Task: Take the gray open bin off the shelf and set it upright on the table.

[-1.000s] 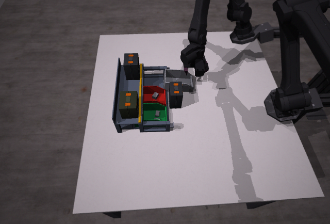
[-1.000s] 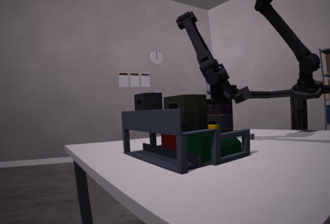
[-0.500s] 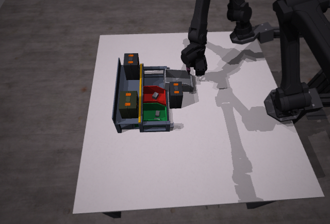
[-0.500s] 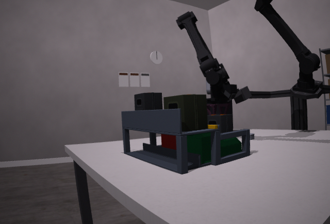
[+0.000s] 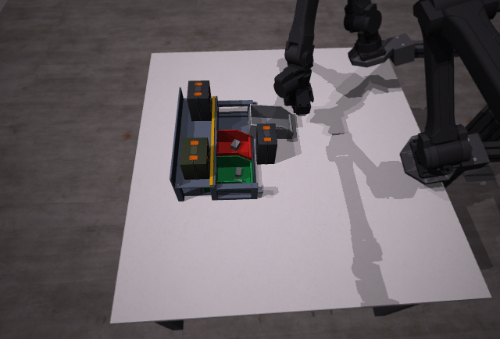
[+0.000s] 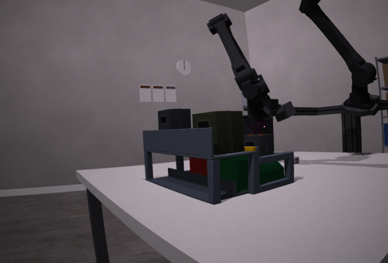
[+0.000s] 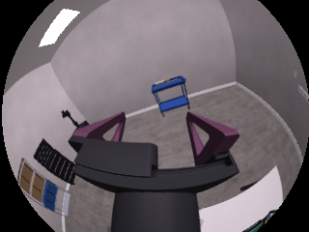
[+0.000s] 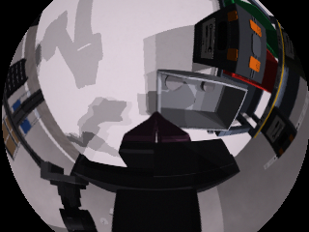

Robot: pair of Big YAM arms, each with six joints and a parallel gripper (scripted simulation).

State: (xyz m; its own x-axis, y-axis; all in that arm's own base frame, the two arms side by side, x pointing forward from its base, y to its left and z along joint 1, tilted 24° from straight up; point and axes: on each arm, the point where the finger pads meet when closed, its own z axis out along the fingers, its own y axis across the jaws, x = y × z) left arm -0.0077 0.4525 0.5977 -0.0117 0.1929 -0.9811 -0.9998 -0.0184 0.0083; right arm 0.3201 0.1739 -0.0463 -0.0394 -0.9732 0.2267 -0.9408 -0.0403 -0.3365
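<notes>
Right now my right hand is 8 cm short of the gray bin, 1 cm to the left of it and 6 cm above it. From my right hand the other things lie so: green bin 28 cm ahead, 19 cm to the left, 7 cm below; then red bin 26 cm ahead, 8 cm to the left, 7 cm below; then shelf 29 cm ahead, 7 cm to the left, 4 cm below.
</notes>
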